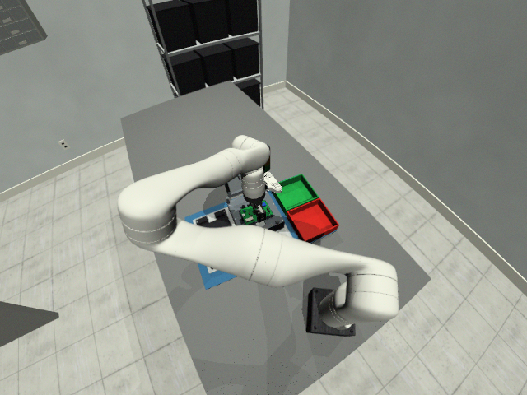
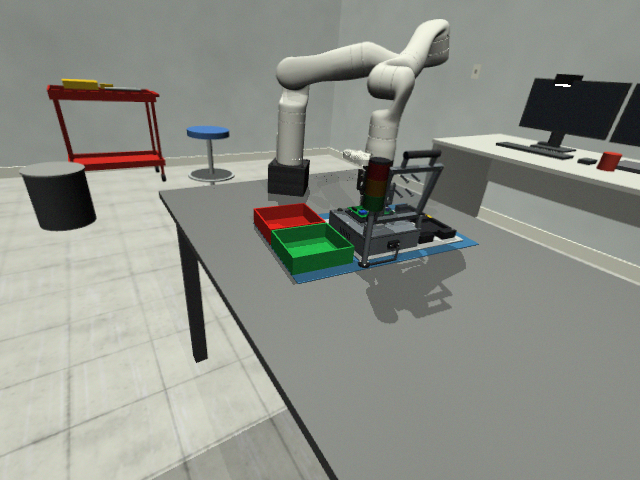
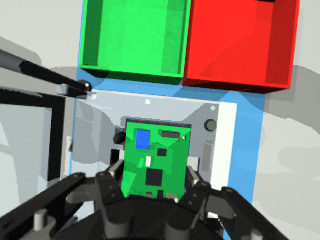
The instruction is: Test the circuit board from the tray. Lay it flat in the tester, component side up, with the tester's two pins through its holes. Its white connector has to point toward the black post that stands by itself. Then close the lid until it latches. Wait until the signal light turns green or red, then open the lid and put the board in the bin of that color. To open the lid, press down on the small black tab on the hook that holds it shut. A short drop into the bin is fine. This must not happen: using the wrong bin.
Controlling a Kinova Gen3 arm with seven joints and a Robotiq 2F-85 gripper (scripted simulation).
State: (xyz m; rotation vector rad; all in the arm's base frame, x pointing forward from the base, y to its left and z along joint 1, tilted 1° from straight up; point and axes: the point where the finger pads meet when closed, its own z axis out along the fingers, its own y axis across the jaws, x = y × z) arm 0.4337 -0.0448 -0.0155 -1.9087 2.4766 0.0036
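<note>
Right now the green circuit board is right at my hand. Also, from my hand: clear lid (120 mm ahead, 30 mm to the right, 100 mm above); tester bed (10 mm ahead, 10 mm below); green bin (10 mm behind, 200 mm to the right, 70 mm below).
</note>
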